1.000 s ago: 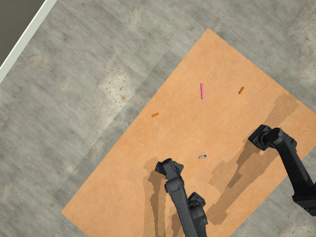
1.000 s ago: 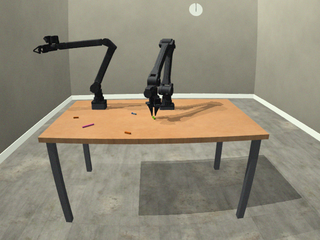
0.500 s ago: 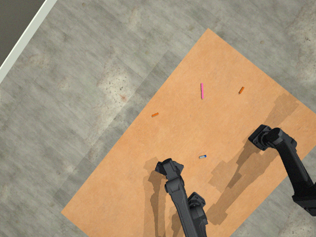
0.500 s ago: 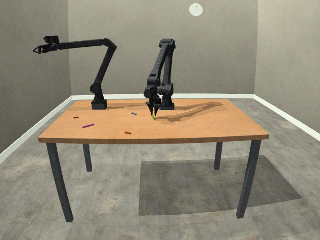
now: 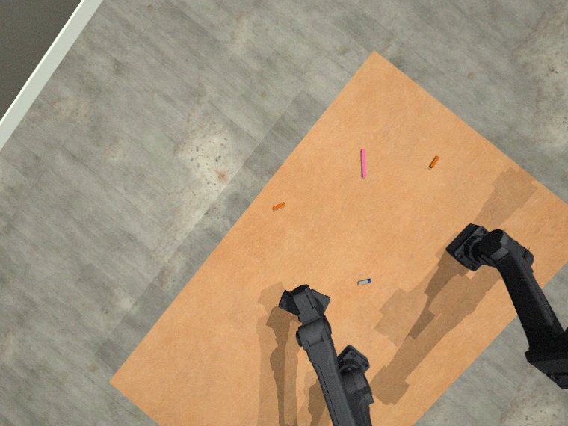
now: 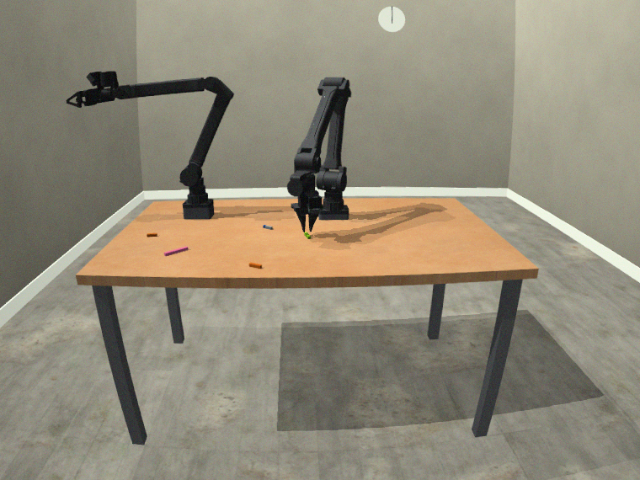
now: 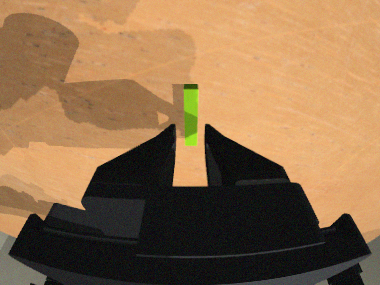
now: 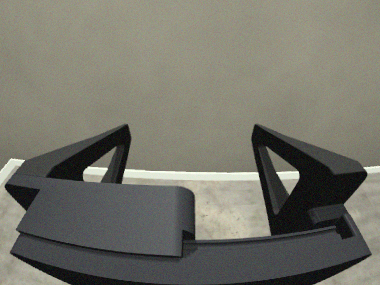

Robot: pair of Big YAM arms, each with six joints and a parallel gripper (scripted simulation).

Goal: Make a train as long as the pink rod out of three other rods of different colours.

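The lime rod lies 2 cm below my left hand. The rest, counted from my left hand: pink rod 18 cm ahead, 43 cm to the right, 2 cm below; grey rod 9 cm behind, 15 cm to the right, 2 cm below; blue rod 10 cm behind, 16 cm to the right, 2 cm below.
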